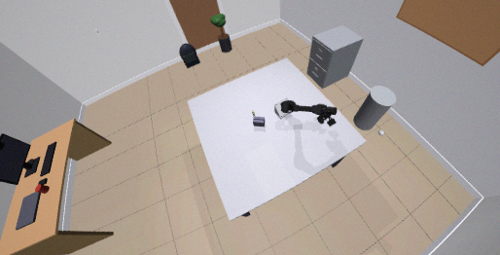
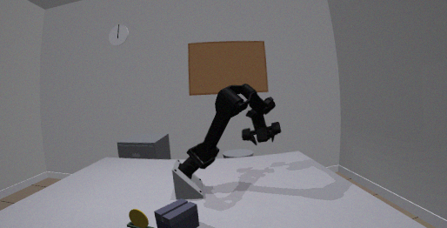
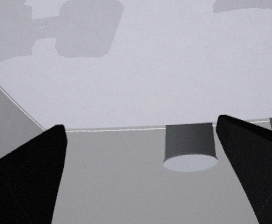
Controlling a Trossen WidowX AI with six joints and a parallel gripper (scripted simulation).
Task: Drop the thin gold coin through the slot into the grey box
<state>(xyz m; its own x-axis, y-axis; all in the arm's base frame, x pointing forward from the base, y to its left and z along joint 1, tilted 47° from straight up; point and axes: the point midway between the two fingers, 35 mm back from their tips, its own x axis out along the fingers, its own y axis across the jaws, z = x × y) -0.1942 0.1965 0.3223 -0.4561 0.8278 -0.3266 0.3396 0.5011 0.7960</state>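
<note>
My gripper tip is now 500 mm to the left of the gold coin, 480 mm short of it and 90 mm above it.
</note>
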